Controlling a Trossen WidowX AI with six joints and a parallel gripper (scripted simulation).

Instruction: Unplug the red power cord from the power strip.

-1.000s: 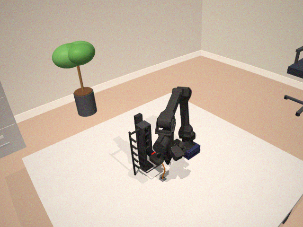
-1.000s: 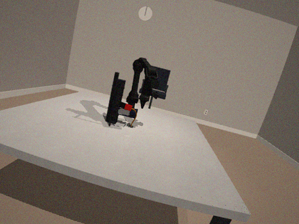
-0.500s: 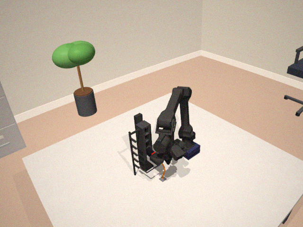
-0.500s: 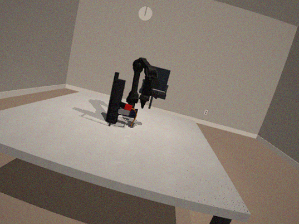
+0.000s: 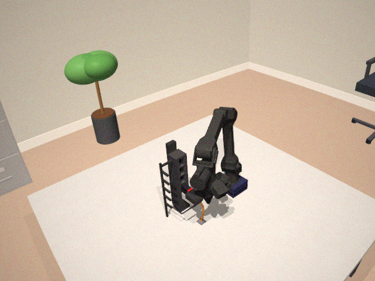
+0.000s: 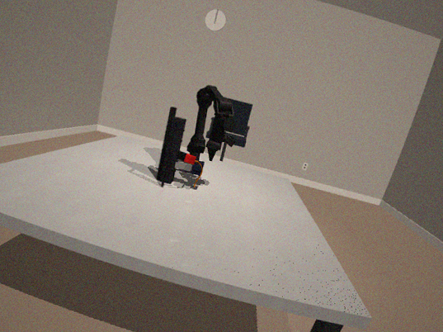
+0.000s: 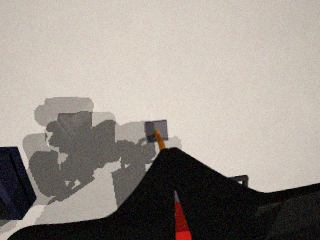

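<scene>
The red plug is 110 mm to the right of my gripper tip.
</scene>
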